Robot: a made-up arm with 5 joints.
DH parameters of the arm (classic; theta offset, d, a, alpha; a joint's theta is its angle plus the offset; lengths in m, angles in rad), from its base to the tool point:
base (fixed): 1.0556 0 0.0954 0
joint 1: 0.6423 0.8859 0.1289 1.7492
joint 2: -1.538 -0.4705 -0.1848 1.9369
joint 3: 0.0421 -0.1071 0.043 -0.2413
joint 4: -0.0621 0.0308 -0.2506 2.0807
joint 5: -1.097 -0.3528 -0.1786 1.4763
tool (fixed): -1.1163 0.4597 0 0
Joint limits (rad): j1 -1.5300..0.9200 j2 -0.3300..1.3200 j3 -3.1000..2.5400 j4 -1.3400..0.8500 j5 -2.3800..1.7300
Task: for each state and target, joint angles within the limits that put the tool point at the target. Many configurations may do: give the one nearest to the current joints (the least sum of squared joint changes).
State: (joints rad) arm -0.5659 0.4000 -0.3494 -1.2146 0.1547
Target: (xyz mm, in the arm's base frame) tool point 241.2 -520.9 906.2
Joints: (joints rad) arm 0.0899 1.2514 0.2766 -0.6700 -0.2791
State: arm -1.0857 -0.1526 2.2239 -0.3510 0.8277
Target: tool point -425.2 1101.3 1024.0
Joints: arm -0.5750 -0.0586 2.5400 0.1001 0.9438
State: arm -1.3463 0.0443 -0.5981 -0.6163 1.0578
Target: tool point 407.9 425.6 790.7
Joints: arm -0.8869 0.2787 -0.6419 -0.5988 1.3494
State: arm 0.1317 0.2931 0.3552 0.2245 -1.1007
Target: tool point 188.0 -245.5 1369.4
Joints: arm 0.1511 0.0293 -0.2629 -0.4229 -0.8680
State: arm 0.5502 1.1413 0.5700 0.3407 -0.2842
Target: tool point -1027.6 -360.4 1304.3
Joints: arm 0.4350 0.3665 1.1659 0.8500 -0.0525
